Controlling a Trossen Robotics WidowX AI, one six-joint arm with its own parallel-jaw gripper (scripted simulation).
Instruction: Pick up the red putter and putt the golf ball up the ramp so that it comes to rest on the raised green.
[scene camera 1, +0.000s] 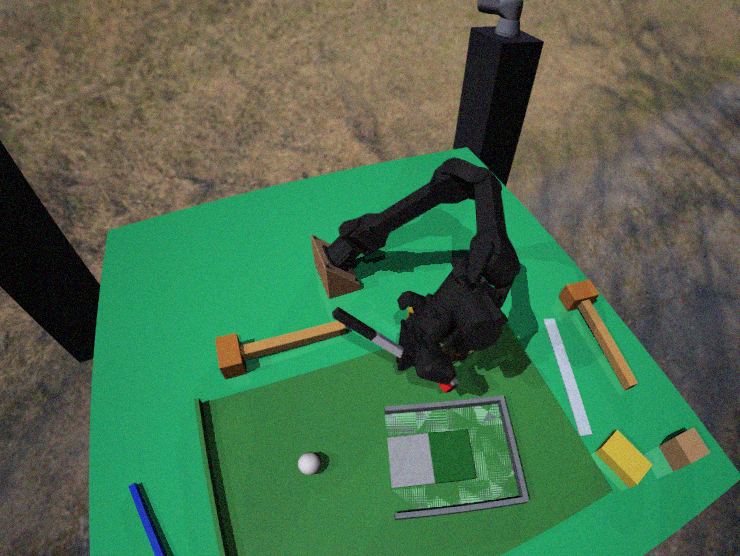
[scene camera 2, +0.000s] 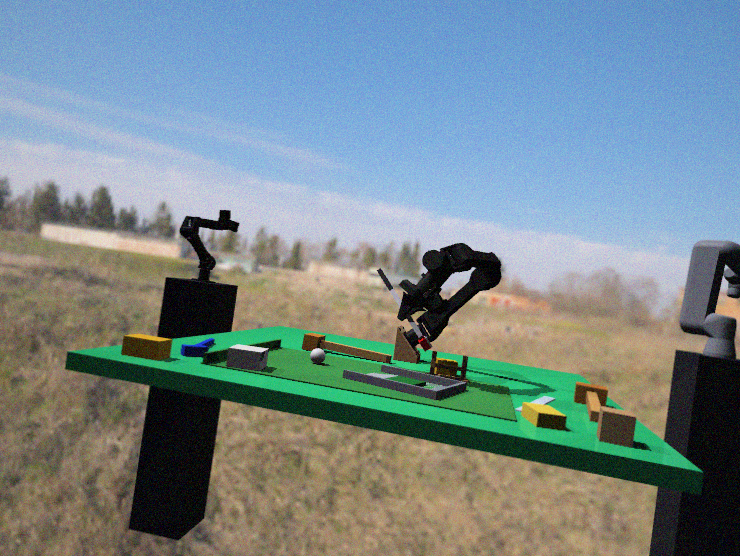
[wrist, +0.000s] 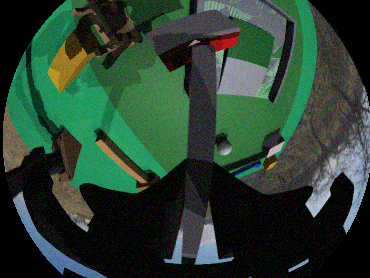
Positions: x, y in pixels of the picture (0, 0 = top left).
Labels:
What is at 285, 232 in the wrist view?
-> The gripper.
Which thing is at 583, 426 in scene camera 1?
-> A white bar.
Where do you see a putting mat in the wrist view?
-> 153, 102

